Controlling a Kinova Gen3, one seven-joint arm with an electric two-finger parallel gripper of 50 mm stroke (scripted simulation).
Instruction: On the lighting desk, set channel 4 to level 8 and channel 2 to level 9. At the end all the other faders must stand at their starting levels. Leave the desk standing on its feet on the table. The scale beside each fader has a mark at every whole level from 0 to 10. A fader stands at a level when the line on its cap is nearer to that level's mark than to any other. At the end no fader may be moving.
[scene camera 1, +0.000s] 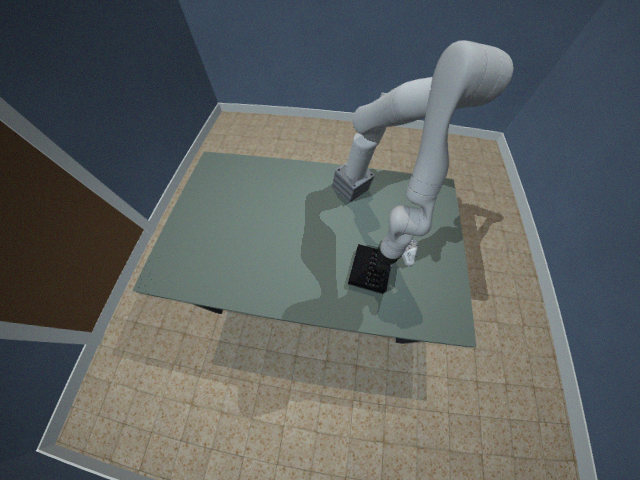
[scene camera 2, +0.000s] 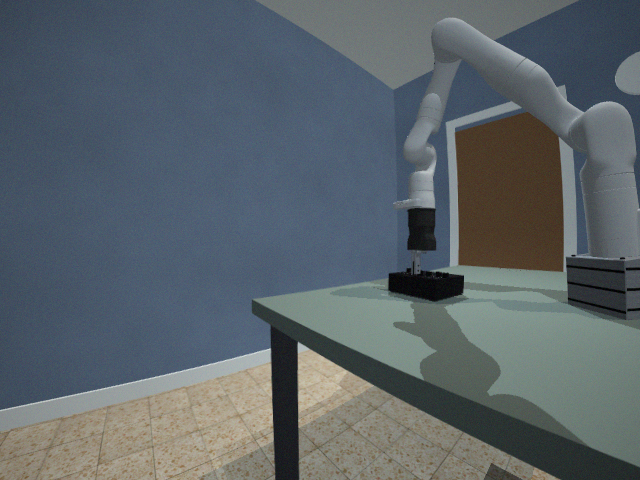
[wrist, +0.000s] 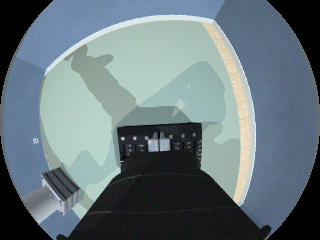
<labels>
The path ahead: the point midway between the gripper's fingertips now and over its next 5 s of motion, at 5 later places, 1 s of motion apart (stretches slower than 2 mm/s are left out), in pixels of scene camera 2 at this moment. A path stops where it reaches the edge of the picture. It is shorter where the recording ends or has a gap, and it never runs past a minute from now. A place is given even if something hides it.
The gripper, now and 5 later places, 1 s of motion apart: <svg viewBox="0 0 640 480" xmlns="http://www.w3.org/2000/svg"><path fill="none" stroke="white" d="M415 273L417 273L420 273L422 272L422 272L422 259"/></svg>
</labels>
